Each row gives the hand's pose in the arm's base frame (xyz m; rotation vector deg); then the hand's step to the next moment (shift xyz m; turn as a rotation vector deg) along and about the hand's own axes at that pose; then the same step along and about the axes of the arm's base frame.
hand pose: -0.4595 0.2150 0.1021 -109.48 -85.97 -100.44
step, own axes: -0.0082 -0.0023 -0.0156 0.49 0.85 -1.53
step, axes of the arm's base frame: -0.0106 -0.0139 -0.0030 -0.50 -1.18 1.29
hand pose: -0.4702 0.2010 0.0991 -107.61 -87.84 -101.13
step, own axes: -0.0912 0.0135 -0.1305 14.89 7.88 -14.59
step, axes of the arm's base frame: -0.0574 -0.1466 -0.0274 -7.08 -5.50 20.40
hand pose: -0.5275 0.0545 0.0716 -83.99 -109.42 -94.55
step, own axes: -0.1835 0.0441 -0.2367 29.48 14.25 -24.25
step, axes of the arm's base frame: 0.0231 -0.3011 -0.0207 -13.13 -6.81 37.97
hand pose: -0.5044 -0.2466 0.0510 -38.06 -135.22 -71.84
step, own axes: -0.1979 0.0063 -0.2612 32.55 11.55 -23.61
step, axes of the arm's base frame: 0.1940 -0.2617 0.0357 -17.24 -6.90 37.49
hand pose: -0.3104 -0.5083 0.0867 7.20 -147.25 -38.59
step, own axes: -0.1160 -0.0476 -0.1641 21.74 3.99 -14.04
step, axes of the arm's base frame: 0.1780 -0.0902 0.0532 -12.45 -7.10 21.92
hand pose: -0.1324 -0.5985 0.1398 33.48 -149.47 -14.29
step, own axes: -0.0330 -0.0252 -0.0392 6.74 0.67 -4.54
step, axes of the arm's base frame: 0.0540 -0.0109 0.0149 -3.57 -2.72 6.81
